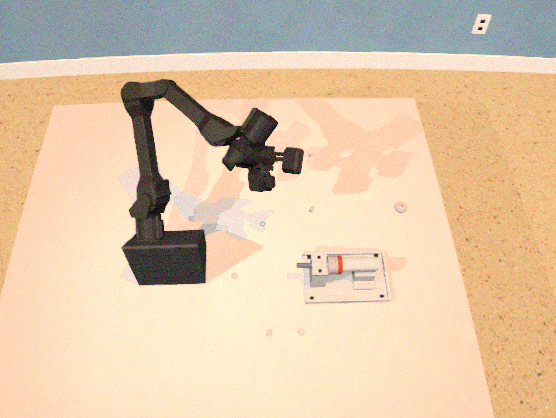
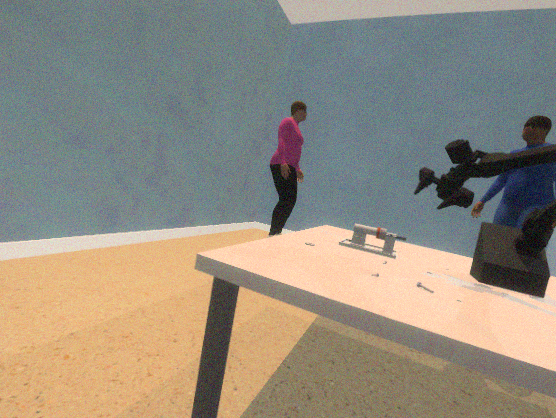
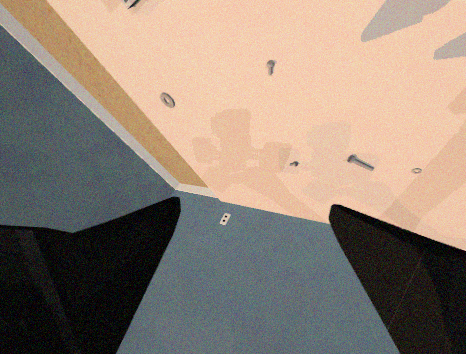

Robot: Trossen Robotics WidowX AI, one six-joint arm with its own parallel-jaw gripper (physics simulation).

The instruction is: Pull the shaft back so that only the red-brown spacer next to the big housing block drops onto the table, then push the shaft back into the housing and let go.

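Places are measured from the arm's base along level axes (x ahead, y left, z up), in metres.
Pixels of known places: gripper, fingertip midpoint: [image 2: 425, 200] [image 3: 254, 207]; arm's base, link origin: [image 1: 149, 238] [image 2: 526, 247].
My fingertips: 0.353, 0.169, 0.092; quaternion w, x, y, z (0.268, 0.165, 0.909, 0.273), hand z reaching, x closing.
Note:
For each thing: its top centre in the pictures, then the offset to it from my fingertips, as dx, dy, dz. "spot": a spot on its surface instead.
- grey shaft, surface spot: [image 1: 303, 265] [image 2: 402, 236] spot: +0.041, -0.220, -0.152
- washer, top centre: [image 3: 166, 101] [image 1: 400, 206] [image 2: 310, 243] +0.355, +0.014, -0.232
- small screw, top centre: [image 3: 268, 71] [image 1: 311, 207] +0.082, +0.011, -0.224
- longer bolt, top centre: [image 3: 360, 168] [image 2: 426, 283] -0.030, +0.211, -0.220
The fixture's base plate [image 1: 345, 298] [image 2: 369, 249] lies on the table, front right of the arm. On it, a block [image 1: 319, 272] [image 2: 389, 245] stands at the shaft end, and a long pale cylinder [image 1: 361, 263] [image 2: 364, 229] lies level. A red-orange band [image 1: 340, 265] [image 2: 379, 233], apparently the red-brown spacer, sits between them, with a pale section between band and block. The grey shaft [image 1: 303, 265] [image 2: 400, 238] sticks out of the block on the arm's side. My gripper [image 1: 278, 173] [image 2: 428, 200] [image 3: 254, 207] is open and empty, high above the table and away from the fixture.
A washer [image 1: 401, 207] [image 2: 310, 244] [image 3: 167, 100], a small screw [image 1: 311, 209] [image 3: 271, 66] and a longer bolt [image 2: 425, 287] [image 3: 361, 162] lie on the table. Two people, one in pink [image 2: 288, 141] and one in blue [image 2: 525, 180], stand beyond it.

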